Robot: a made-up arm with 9 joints.
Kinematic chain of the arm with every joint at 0, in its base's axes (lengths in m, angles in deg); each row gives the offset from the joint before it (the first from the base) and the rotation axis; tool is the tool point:
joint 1: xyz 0 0 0.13 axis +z
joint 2: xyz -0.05 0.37 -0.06 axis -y
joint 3: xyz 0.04 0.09 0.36 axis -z
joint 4: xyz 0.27 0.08 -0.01 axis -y
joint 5: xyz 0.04 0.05 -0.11 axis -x
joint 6: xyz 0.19 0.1 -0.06 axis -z
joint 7: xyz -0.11 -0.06 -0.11 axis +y
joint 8: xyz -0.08 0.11 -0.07 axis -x
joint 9: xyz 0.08 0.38 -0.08 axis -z
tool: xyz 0.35 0.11 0
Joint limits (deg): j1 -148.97..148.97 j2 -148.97..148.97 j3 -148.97..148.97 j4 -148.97..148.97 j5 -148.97..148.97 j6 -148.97..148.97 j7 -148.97..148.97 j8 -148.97..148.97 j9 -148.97..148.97
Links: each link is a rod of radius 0.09 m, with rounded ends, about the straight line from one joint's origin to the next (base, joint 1, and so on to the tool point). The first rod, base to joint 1, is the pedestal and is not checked.
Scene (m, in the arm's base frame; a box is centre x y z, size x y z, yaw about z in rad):
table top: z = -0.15
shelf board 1: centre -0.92 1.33 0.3 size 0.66 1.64 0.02 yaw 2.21
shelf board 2: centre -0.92 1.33 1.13 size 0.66 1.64 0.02 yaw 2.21
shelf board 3: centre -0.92 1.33 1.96 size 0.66 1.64 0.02 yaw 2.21
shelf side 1: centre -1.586 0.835 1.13 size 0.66 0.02 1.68 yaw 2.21
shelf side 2: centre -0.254 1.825 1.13 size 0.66 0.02 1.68 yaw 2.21
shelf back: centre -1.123 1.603 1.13 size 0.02 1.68 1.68 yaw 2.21
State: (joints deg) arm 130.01 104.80 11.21 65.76 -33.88 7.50 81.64 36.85 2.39
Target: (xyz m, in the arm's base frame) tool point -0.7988 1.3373 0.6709
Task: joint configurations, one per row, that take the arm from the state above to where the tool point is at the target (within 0.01 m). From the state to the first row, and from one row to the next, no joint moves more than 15 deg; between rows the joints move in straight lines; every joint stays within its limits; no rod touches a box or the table.
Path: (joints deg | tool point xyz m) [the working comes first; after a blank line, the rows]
Joints at the target: 36.23 65.83 -11.02 59.25 -13.23 23.78 64.81 38.36 -17.18
Straight joint move there: touches shelf side 1.

1: 118.12 98.51 12.83 65.62 -31.12 10.07 79.75 37.26 -1.12 | -1.0019 -0.7862 0.7758
2: 106.22 92.21 14.46 65.47 -28.37 12.64 77.86 37.67 -4.63 | -1.1534 -0.4943 0.8516
3: 94.33 85.92 16.08 65.33 -25.61 15.20 75.98 38.08 -8.14 | -1.2217 -0.1620 0.9222
4: 82.43 79.63 17.70 65.19 -22.86 17.77 74.09 38.49 -11.66 | -1.1944 0.1870 0.9848
5: 70.88 76.18 10.52 63.70 -20.45 19.27 71.77 38.46 -13.04 | -1.2088 0.4946 0.9229
6: 59.33 72.73 3.34 62.22 -18.04 20.77 69.45 38.43 -14.42 | -1.1443 0.8026 0.8490
7: 47.78 69.28 -3.84 60.73 -15.64 22.28 67.13 38.39 -15.80 | -1.0047 1.0897 0.7643
8: 36.23 65.83 -11.02 59.25 -13.23 23.78 64.81 38.36 -17.18 | -0.7987 1.3374 0.6709

